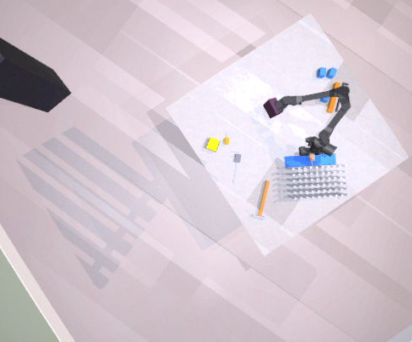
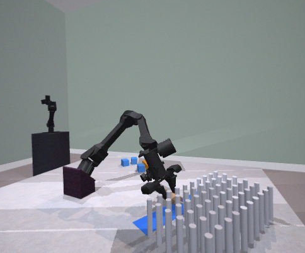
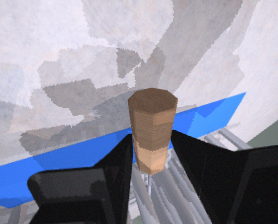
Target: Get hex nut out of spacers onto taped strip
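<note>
My gripper tip is now 3 cm short of the blue taped strip, 2 cm to the left of it and 2 cm above it. Also, from my gripper tip: orange bar: 22 cm behind, 39 cm to the left, 1 cm below; then yellow block: 50 cm behind, 51 cm to the right.
</note>
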